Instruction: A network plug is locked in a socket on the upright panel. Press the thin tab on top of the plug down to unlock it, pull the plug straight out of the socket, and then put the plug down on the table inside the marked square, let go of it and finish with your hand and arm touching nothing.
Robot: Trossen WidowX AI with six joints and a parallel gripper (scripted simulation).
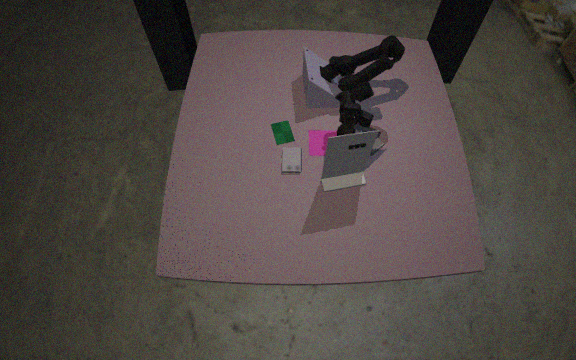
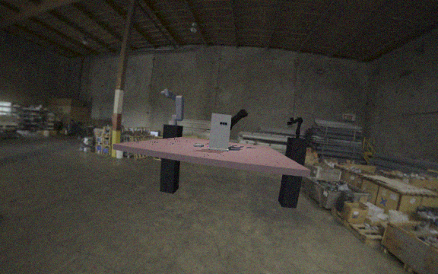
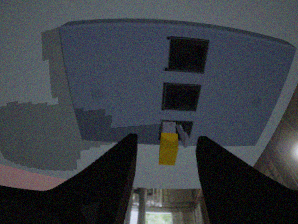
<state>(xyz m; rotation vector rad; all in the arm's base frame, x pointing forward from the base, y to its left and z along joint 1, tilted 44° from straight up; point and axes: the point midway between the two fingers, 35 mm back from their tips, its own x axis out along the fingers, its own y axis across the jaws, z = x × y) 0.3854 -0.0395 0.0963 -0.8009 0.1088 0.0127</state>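
Right now the network plug is 1 cm ahead of my gripper tip. From my gripper tip the other things lie so: grey panel 3 cm ahead, 2 cm to the left, 8 cm below; then flat green patch 18 cm behind, 22 cm to the right, 22 cm below; then magenta square 13 cm behind, 6 cm to the right, 22 cm below.
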